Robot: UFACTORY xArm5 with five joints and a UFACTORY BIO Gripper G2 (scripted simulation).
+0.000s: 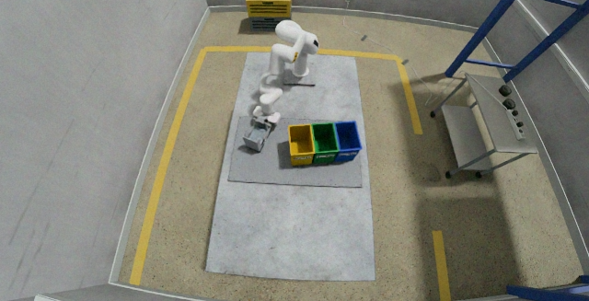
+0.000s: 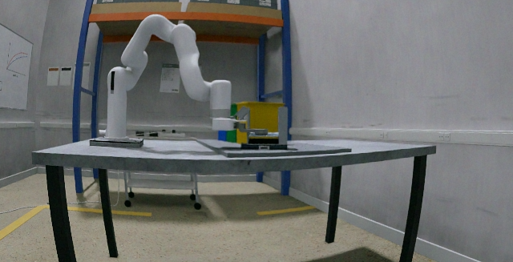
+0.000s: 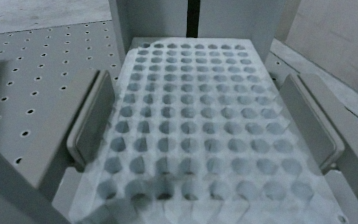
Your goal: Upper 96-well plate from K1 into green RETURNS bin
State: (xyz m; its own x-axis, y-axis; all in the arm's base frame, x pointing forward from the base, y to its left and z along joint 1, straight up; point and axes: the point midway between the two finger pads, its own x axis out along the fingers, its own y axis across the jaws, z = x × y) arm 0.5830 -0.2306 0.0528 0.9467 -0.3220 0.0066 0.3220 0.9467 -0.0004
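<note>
My hand is 2 cm short of the dark plate, 1 cm to the left of it and 3 cm above it. Round my hand: blue bin: 4 cm ahead, 52 cm to the left, 3 cm above; then yellow bin: 8 cm ahead, 26 cm to the left, 3 cm above; then green bin: 6 cm ahead, 39 cm to the left, 3 cm above.
</note>
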